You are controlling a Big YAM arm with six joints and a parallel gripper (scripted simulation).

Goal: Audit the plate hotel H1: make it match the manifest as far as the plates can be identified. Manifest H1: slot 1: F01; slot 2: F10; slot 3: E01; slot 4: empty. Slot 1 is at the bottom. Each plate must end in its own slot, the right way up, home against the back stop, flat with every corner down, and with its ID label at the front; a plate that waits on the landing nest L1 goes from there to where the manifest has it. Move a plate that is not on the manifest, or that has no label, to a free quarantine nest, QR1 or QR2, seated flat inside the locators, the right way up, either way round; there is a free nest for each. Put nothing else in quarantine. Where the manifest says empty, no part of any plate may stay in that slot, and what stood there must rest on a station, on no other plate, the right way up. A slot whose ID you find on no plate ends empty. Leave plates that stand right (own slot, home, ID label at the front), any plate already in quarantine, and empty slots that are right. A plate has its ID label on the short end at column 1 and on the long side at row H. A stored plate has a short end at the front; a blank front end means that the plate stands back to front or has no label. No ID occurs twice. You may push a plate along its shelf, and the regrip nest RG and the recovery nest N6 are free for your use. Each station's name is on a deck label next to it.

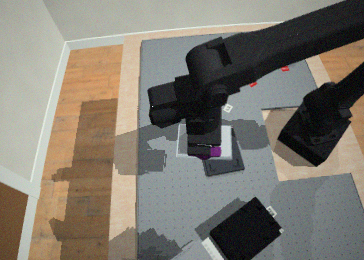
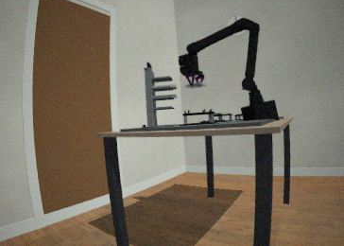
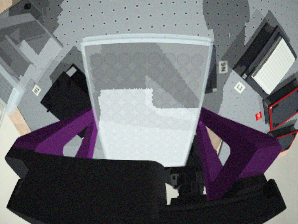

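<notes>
My gripper is now 230 mm past the red-edged nest, 420 mm to the left of it and 210 mm above it. From my hand the other things lie so: pale plate (right at my hand); then plate hotel (150 mm ahead, 300 mm to the left, 90 mm below); then black nest (80 mm behind, 200 mm to the left, 190 mm below).
</notes>
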